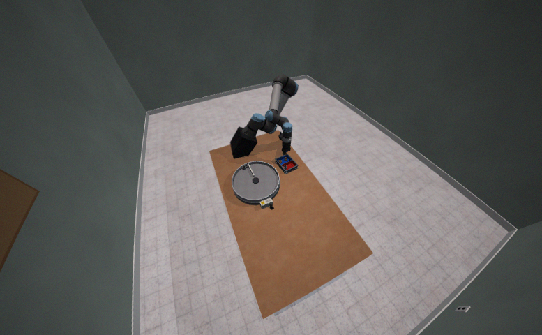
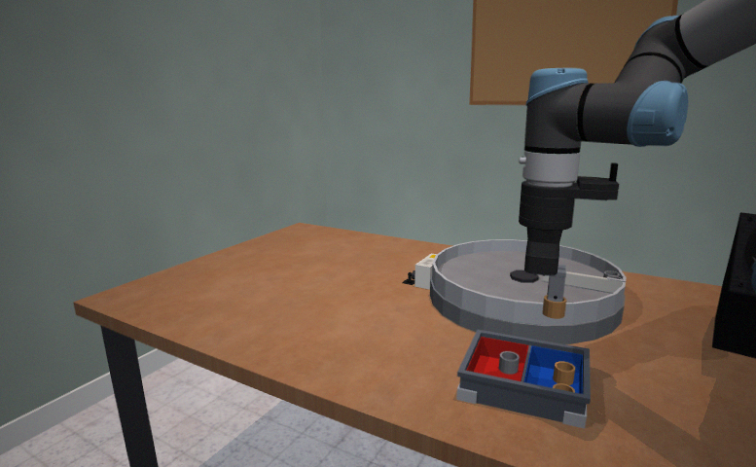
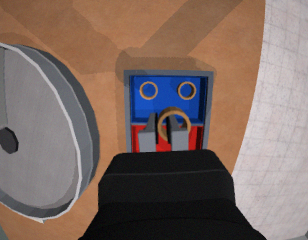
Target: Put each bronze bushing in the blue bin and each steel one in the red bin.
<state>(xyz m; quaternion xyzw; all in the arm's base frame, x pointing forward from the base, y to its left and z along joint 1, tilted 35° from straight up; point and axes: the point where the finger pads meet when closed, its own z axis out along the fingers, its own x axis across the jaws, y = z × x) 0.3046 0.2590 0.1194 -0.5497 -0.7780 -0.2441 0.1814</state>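
The bin lies 13 cm below my hand, 3 cm ahead of it and 2 cm to the left of it. From my hand the other things lie so: grey turntable: 31 cm to the right, 17 cm ahead, 10 cm below.
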